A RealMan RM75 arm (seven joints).
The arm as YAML. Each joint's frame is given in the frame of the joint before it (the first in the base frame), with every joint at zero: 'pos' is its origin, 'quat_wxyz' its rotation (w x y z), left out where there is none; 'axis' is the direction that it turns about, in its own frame. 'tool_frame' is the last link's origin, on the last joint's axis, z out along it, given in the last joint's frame.
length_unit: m
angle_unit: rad
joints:
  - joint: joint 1
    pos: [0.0, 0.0, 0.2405]
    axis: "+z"
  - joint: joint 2
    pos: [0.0, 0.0, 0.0]
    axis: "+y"
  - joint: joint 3
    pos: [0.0, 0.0, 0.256]
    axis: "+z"
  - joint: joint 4
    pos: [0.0, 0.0, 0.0]
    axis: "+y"
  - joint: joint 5
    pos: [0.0, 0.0, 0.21]
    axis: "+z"
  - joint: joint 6
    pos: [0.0, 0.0, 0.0]
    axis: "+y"
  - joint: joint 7
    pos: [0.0, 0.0, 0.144]
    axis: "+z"
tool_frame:
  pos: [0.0, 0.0, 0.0]
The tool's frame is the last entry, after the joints.
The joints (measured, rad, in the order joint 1, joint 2, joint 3, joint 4, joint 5, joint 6, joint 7), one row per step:
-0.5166 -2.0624 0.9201 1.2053 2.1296 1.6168 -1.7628
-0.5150 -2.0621 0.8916 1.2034 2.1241 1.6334 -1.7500
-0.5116 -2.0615 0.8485 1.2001 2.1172 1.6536 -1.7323
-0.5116 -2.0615 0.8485 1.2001 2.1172 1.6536 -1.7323
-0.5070 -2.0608 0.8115 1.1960 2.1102 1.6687 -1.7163
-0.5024 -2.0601 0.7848 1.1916 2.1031 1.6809 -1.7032
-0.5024 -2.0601 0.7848 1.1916 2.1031 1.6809 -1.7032
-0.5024 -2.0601 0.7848 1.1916 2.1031 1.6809 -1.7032
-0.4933 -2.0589 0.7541 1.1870 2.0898 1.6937 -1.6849
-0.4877 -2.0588 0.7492 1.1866 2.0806 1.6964 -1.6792
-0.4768 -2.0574 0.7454 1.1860 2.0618 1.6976 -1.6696
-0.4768 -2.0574 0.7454 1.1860 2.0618 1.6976 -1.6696
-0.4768 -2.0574 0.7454 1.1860 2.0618 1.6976 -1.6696
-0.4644 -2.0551 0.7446 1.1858 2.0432 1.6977 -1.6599
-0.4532 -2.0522 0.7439 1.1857 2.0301 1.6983 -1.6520
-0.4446 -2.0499 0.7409 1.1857 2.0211 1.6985 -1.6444
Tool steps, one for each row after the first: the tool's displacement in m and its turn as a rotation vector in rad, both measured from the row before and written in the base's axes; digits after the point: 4 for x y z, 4 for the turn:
-0.0022 -0.0013 0.0043 0.0071 -0.0155 -0.0004
-0.0040 -0.0018 0.0067 0.0156 -0.0223 0.0029
0.0000 0.0000 0.0000 0.0000 0.0000 0.0000
-0.0042 -0.0018 0.0057 0.0158 -0.0199 0.0038
-0.0033 -0.0019 0.0039 0.0106 -0.0162 0.0020
0.0000 0.0000 0.0000 0.0000 0.0000 0.0000
0.0000 0.0000 0.0000 0.0000 0.0000 0.0000
-0.0044 -0.0028 0.0049 0.0165 -0.0210 0.0007
-0.0011 -0.0013 0.0011 0.0048 -0.0084 -0.0017
-0.0018 -0.0021 0.0018 0.0097 -0.0134 -0.0039
0.0000 0.0000 0.0000 0.0000 0.0000 0.0000
0.0000 0.0000 0.0000 0.0000 0.0000 0.0000
-0.0021 -0.0023 0.0018 0.0093 -0.0106 -0.0037
-0.0025 -0.0022 0.0017 0.0072 -0.0059 -0.0012
-0.0023 -0.0016 0.0018 0.0080 -0.0037 -0.0007

